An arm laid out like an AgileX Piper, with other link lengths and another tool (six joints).
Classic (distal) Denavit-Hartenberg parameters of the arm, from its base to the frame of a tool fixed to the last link. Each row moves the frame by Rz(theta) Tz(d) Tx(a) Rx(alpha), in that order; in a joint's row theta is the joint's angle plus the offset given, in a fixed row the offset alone. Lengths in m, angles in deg.
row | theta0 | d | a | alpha
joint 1 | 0 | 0.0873 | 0 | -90
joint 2 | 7.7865 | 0 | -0.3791 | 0
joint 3 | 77.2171 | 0 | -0.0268 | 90
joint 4 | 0 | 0.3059 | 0 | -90
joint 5 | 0 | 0 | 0 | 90
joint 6 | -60.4 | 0.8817 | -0.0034 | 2.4
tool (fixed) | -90 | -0.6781 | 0 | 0
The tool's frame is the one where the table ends.
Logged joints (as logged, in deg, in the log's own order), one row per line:
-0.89 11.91 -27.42 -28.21 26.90 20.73
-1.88 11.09 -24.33 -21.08 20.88 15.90
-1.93 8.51 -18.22 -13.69 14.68 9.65
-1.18 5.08 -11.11 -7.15 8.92 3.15
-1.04 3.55 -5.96 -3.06 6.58 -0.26
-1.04 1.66 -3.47 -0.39 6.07 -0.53
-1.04 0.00 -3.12 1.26 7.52 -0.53
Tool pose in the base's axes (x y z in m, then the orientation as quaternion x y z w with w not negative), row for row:
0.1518 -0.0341 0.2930 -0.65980 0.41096 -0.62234 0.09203
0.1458 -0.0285 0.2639 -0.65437 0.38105 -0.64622 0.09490
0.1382 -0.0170 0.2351 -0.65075 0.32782 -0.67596 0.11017
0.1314 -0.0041 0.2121 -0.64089 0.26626 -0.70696 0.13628
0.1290 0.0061 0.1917 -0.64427 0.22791 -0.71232 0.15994
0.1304 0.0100 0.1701 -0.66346 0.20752 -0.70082 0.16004
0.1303 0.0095 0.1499 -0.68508 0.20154 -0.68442 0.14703
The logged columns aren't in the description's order. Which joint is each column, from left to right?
Columns, left to right: joint 6, joint 4, joint 1, joint 3, joint 5, joint 2.
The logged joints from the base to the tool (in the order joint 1, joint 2, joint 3, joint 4, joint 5, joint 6), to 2 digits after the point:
-27.42 20.73 -28.21 11.91 26.90 -0.89
-24.33 15.90 -21.08 11.09 20.88 -1.88
-18.22 9.65 -13.69 8.51 14.68 -1.93
-11.11 3.15 -7.15 5.08 8.92 -1.18
-5.96 -0.26 -3.06 3.55 6.58 -1.04
-3.47 -0.53 -0.39 1.66 6.07 -1.04
-3.12 -0.53 1.26 0.00 7.52 -1.04

